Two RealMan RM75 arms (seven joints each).
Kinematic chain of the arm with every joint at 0, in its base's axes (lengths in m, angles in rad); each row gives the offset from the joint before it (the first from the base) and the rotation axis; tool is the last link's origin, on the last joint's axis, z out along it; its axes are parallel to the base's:
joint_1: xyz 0 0 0.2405 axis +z
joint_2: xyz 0 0 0 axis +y
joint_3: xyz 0 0 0.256 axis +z
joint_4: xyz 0 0 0 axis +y
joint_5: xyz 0 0 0.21 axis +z
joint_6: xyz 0 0 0 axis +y
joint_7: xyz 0 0 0.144 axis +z
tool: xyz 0 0 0
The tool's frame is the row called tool.
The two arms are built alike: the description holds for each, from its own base.
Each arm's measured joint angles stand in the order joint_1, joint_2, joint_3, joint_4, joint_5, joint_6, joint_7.
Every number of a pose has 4 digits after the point. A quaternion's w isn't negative.
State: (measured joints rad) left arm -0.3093 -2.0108 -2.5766 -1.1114 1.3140 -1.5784 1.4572; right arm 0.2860 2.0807 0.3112 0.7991 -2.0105 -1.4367 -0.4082
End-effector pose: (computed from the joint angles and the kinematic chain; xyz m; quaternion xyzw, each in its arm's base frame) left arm -0.2427 0.3154 0.1940 -0.7859 -0.1641 -0.4802 0.3533; right arm 0.1856 0.2487 -0.0784 -0.6920 0.1108 0.4466 0.5562
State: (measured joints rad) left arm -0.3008 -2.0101 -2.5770 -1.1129 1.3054 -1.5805 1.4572; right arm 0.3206 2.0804 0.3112 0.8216 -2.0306 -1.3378 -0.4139
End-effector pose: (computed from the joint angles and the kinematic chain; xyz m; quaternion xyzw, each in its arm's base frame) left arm -0.2444 0.3129 0.1954 -0.7840 -0.1644 -0.4817 0.3553; right arm 0.1733 0.2546 -0.0926 -0.7247 0.1090 0.4362 0.5221
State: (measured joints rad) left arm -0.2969 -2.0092 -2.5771 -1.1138 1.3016 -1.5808 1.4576; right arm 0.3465 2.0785 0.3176 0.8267 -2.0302 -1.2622 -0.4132
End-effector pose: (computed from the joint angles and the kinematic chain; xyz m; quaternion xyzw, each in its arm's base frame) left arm -0.2452 0.3118 0.1962 -0.7832 -0.1643 -0.4820 0.3567; right arm 0.1696 0.2611 -0.1014 -0.7463 0.1120 0.4208 0.5034
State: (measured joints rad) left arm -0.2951 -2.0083 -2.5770 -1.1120 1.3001 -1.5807 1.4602; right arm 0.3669 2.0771 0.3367 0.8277 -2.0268 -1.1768 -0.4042
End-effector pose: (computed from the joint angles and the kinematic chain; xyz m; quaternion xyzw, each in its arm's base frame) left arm -0.2459 0.3114 0.1964 -0.7829 -0.1642 -0.4818 0.3578; right arm 0.1695 0.2690 -0.1092 -0.7653 0.1229 0.4009 0.4883
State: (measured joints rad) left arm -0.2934 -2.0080 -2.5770 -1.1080 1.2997 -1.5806 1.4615; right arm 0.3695 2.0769 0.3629 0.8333 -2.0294 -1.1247 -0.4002
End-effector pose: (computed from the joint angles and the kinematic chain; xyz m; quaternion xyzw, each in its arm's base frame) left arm -0.2471 0.3110 0.1961 -0.7822 -0.1660 -0.4820 0.3581; right arm 0.1704 0.2742 -0.1118 -0.7718 0.1335 0.3894 0.4847
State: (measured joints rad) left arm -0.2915 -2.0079 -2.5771 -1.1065 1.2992 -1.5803 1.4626; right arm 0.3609 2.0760 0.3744 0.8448 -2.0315 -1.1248 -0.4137
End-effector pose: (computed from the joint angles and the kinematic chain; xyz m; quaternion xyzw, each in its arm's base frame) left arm -0.2480 0.3106 0.1960 -0.7818 -0.1669 -0.4818 0.3589; right arm 0.1700 0.2745 -0.1097 -0.7678 0.1332 0.3894 0.4911
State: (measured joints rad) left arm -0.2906 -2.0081 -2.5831 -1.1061 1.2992 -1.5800 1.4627; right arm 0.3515 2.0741 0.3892 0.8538 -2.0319 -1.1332 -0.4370
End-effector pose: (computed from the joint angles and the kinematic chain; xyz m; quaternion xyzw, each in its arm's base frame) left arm -0.2490 0.3100 0.1971 -0.7801 -0.1675 -0.4824 0.3616; right arm 0.1707 0.2757 -0.1054 -0.7611 0.1287 0.3880 0.5036
